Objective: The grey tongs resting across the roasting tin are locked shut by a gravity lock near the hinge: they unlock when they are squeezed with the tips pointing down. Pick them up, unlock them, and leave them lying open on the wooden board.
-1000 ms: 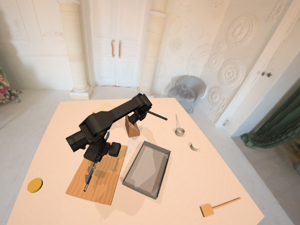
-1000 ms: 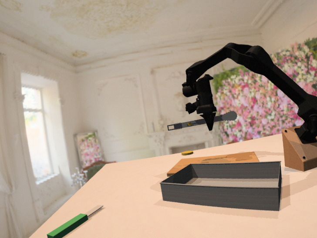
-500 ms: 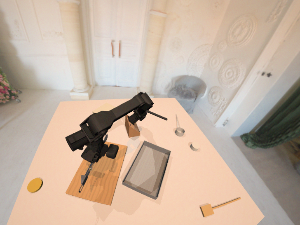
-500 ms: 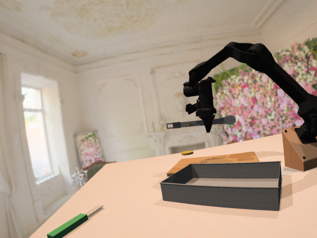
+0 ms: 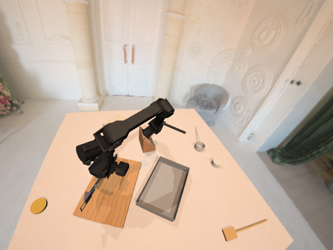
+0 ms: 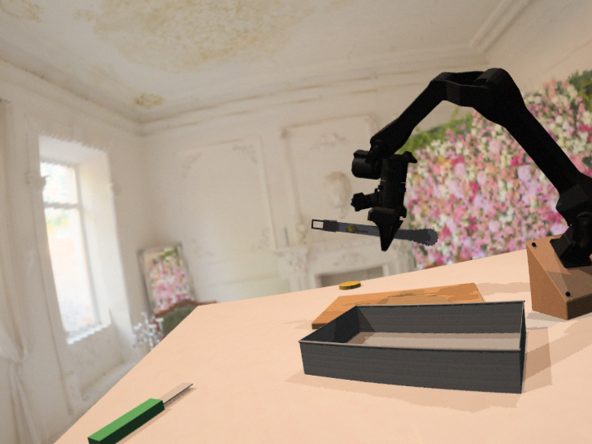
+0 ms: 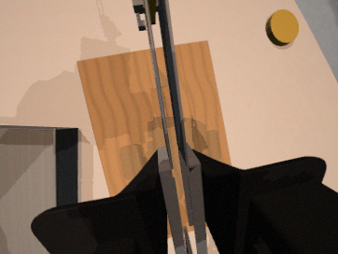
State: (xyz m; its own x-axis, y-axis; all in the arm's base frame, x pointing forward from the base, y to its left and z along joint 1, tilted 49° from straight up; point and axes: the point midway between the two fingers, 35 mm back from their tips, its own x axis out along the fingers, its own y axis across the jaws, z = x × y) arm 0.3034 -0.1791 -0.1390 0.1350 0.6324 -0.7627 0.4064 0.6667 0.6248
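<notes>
My gripper tip is 13 cm above the wooden board, 2 cm past it and 1 cm to the right of it. Round my gripper tip: green-handled knife (43 cm ahead, 35 cm to the left, 13 cm below); grey roasting tin (29 cm to the left, 11 cm below, 4 cm ahead).
</notes>
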